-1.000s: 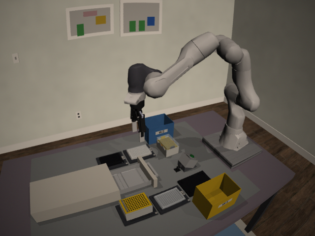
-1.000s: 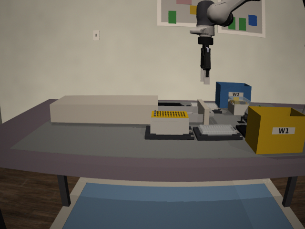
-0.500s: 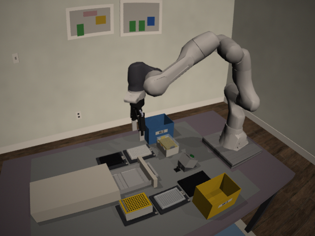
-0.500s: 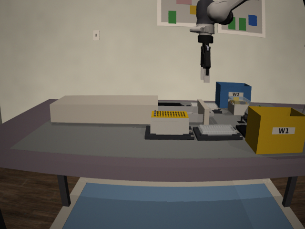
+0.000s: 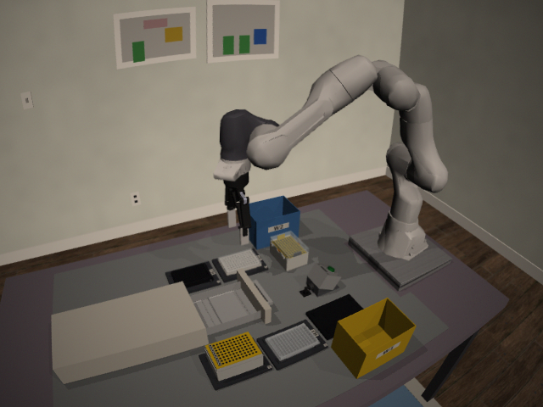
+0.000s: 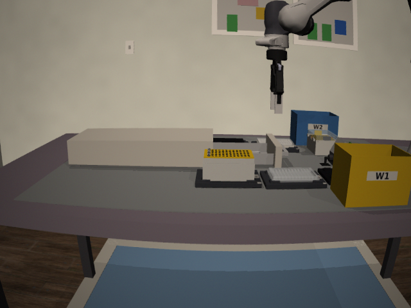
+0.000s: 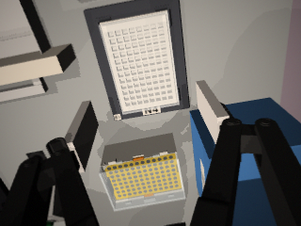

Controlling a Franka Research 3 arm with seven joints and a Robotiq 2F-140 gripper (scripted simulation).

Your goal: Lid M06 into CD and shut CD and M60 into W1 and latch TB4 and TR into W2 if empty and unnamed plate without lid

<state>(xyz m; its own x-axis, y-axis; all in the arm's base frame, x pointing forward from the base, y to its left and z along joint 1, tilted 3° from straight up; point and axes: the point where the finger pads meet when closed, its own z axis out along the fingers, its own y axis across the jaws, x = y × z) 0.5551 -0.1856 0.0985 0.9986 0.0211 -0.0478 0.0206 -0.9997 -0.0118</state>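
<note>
The white plate is 14 cm below my hand. From my hand the other things lie so: blue bin W2 (18 cm behind, 13 cm to the right, 12 cm below); black plate (18 cm ahead, 14 cm below, 1 cm to the left); tip box TB4 (17 cm behind, 12 cm below, 3 cm to the left).
</note>
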